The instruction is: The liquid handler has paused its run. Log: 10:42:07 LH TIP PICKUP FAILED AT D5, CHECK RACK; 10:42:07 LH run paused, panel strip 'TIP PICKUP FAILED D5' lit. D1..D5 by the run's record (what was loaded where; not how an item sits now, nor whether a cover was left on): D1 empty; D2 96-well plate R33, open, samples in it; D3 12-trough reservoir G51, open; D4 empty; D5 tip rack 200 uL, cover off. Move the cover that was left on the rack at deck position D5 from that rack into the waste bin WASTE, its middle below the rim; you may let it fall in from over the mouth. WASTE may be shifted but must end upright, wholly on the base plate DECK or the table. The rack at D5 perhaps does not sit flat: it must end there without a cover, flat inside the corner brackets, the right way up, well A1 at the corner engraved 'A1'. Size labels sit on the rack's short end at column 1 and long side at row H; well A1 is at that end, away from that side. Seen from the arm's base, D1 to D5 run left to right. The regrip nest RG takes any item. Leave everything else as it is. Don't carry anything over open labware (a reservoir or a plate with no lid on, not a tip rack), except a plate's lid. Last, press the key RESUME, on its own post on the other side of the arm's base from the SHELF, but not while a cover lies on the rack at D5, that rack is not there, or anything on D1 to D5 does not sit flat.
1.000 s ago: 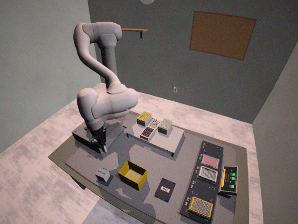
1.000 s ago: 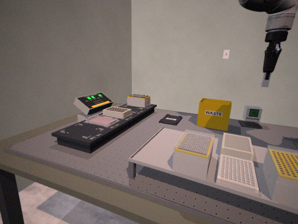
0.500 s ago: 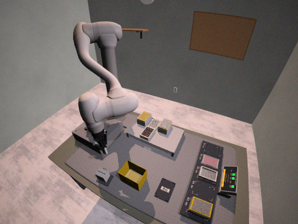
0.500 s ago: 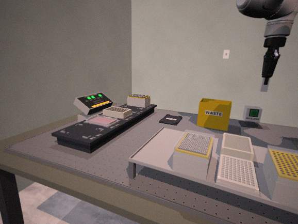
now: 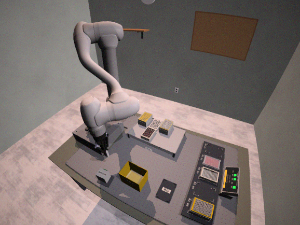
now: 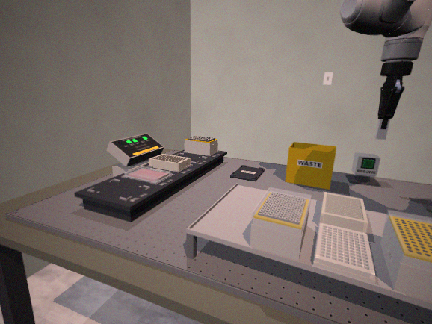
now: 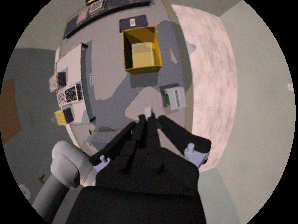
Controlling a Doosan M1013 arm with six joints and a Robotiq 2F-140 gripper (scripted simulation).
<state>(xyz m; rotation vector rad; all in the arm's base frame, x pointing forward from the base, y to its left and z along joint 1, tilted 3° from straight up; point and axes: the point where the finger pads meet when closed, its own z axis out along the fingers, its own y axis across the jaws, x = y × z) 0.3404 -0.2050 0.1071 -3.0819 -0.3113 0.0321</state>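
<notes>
My gripper is now 140 mm above the resume key, 60 mm to the left of it and 10 mm short of it. Also, from my hand: shelf (470 mm to the left, 160 mm below, 130 mm ahead); yellow waste bin (200 mm ahead, 170 mm below, 20 mm to the left); regrip nest (430 mm ahead, 210 mm below, 70 mm to the left).
</notes>
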